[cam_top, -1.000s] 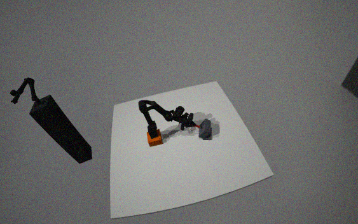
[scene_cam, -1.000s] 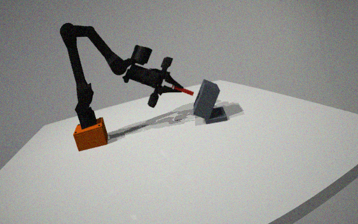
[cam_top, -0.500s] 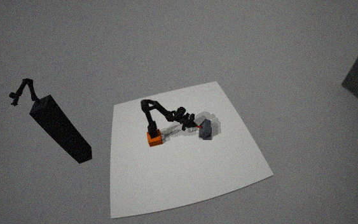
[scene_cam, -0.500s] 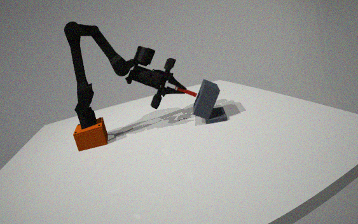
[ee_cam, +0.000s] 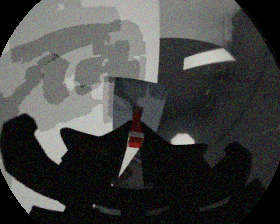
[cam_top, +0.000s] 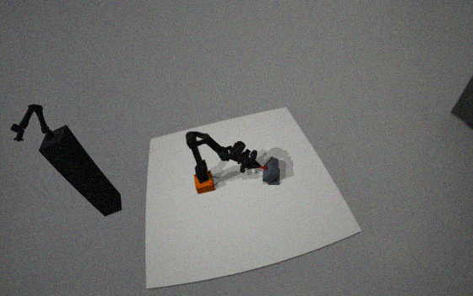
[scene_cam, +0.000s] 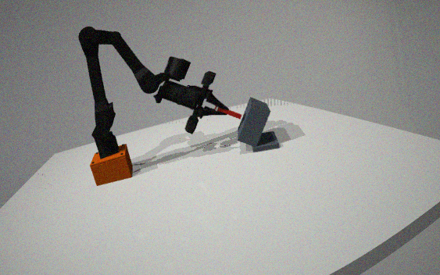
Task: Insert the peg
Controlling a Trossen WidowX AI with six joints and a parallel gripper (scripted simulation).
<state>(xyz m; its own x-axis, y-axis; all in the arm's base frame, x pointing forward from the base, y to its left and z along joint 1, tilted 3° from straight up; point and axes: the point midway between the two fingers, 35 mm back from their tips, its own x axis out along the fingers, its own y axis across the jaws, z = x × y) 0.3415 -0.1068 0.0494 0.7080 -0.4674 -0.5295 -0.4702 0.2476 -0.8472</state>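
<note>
Now: the dark grey sloped panel 60 mm ahead of my gripper tip, 30 mm to the right of it and 40 mm below it. The rest, counted from my gripper tip: thin red peg: 10 mm behind, 10 mm to the left, 10 mm above.
</note>
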